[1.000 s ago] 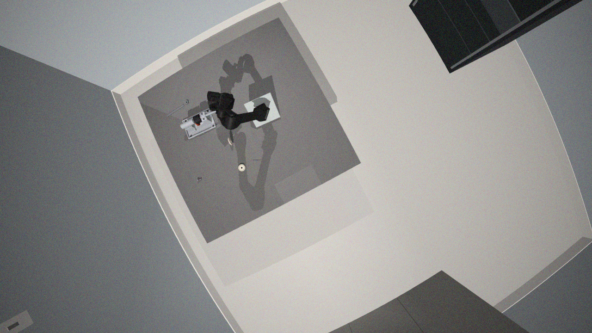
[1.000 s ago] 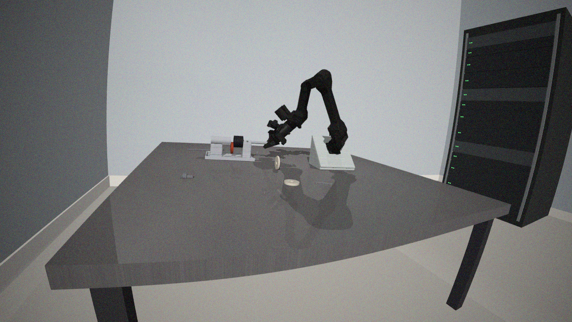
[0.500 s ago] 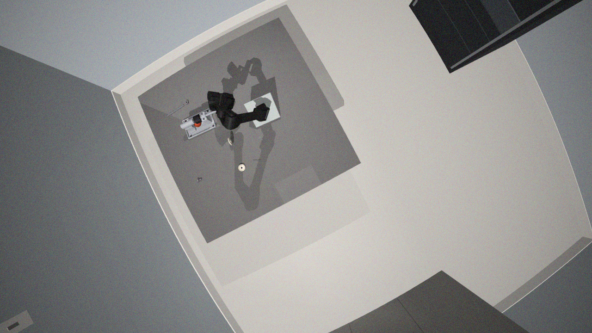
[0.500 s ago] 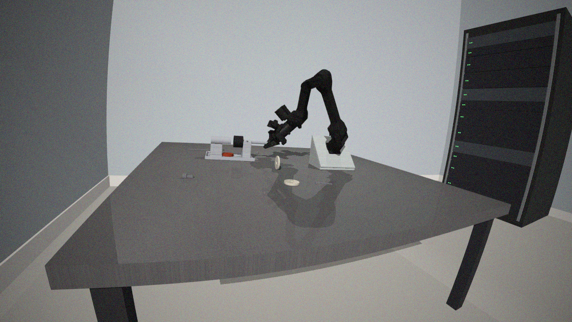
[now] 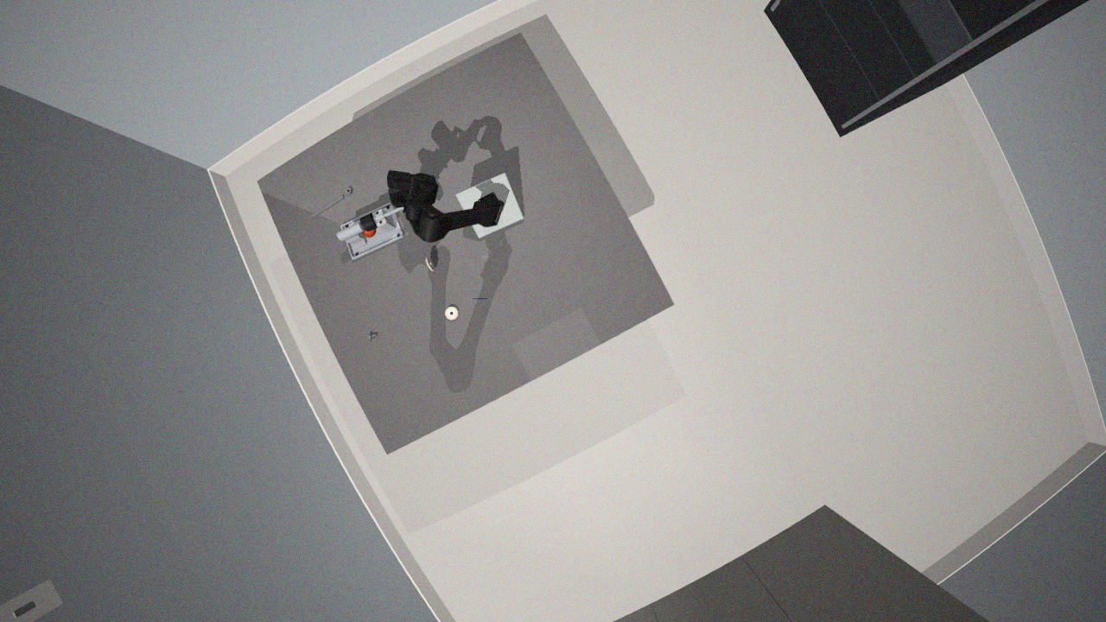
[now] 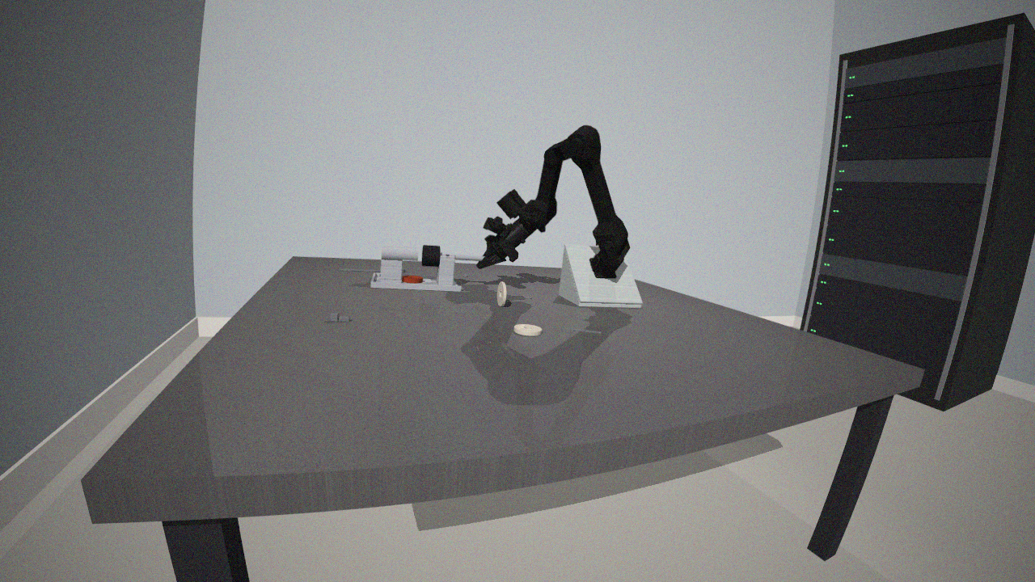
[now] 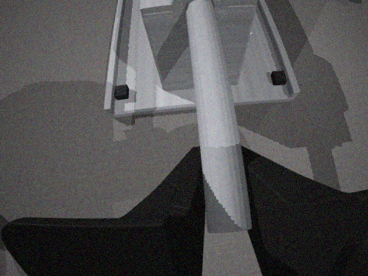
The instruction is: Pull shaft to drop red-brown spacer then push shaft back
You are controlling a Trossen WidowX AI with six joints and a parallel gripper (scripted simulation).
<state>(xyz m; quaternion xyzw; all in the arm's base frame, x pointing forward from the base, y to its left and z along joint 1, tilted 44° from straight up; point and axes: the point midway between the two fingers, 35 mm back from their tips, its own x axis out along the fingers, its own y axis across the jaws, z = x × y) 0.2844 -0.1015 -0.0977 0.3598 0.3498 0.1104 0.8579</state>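
The pale shaft is 6 cm ahead of my gripper tip and 2 cm above it. Round my gripper tip: small grey part: 37 cm to the left, 35 cm ahead, 5 cm below; then red-brown spacer: 18 cm ahead, 4 cm below, 2 cm to the right; then cream disc: 23 cm to the left, 3 cm below.
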